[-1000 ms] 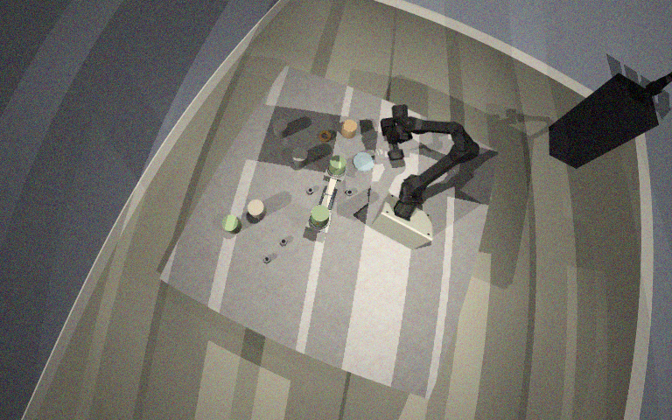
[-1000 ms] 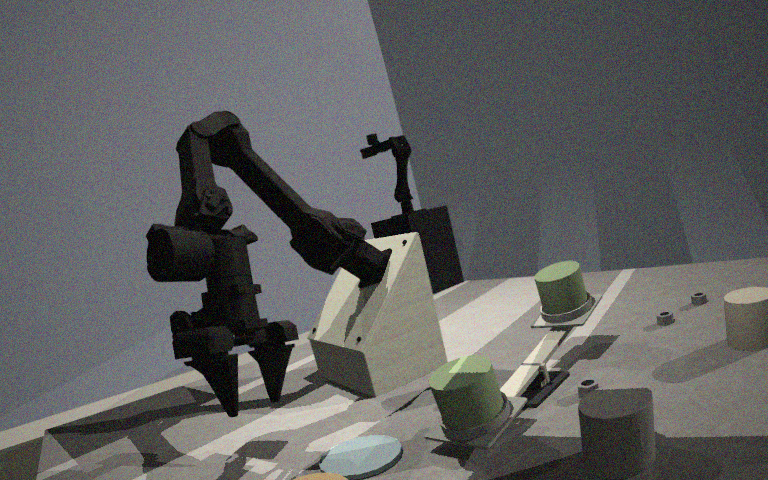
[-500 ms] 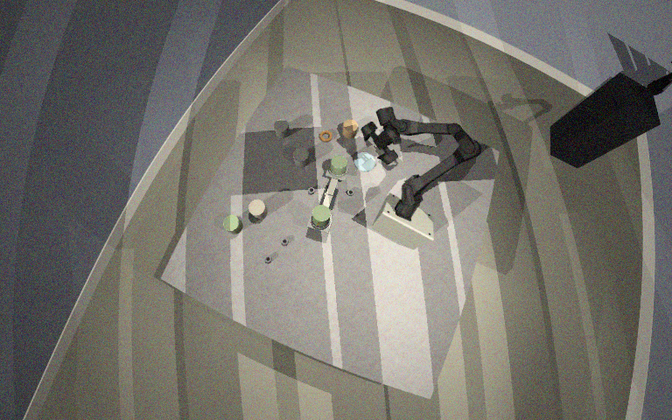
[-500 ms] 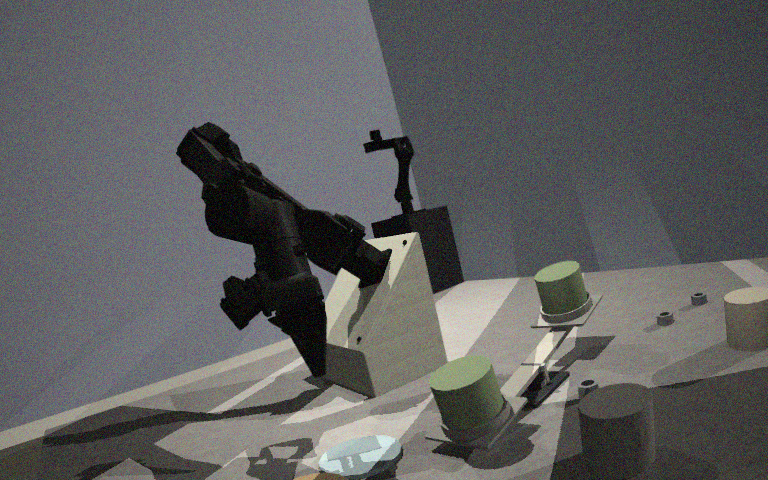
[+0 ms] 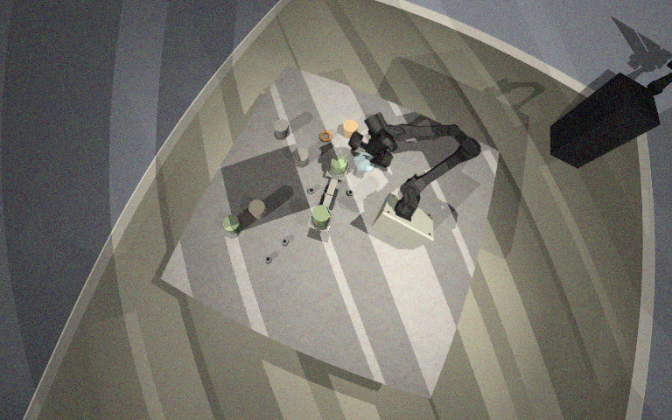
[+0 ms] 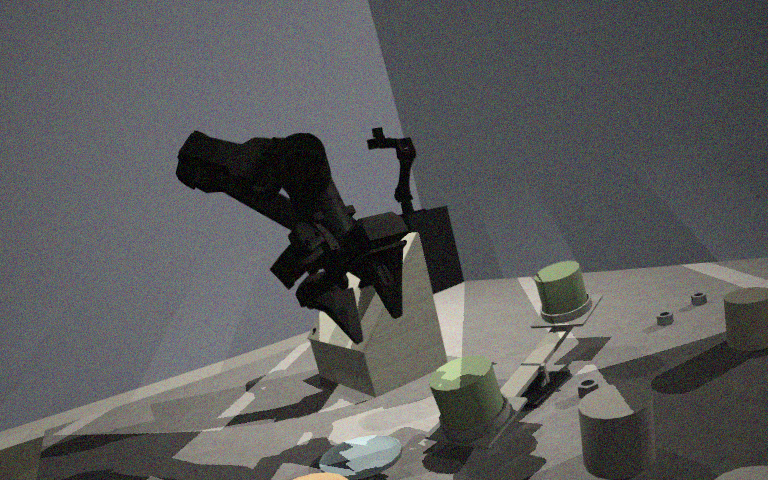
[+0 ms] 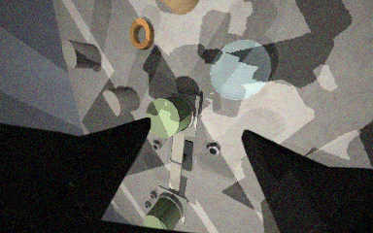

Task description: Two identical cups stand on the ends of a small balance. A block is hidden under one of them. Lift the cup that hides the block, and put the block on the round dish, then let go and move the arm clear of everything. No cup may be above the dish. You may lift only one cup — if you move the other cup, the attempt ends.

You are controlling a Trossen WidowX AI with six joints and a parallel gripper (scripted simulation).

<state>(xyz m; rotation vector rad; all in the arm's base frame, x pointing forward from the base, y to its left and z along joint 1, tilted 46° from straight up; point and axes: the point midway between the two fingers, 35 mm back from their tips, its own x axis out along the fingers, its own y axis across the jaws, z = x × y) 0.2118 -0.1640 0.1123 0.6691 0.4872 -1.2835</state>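
Right now my gripper tip is 11 cm above the grey block, 8 cm short of it and 4 cm to the right of it. The rest, counted from my gripper tip: pale blue round dish: 14 cm below, 6 cm to the right, 2 cm behind; cream cylinder: 34 cm to the left, 32 cm ahead, 11 cm below; balance: 17 cm to the left, 11 cm below, 8 cm ahead.
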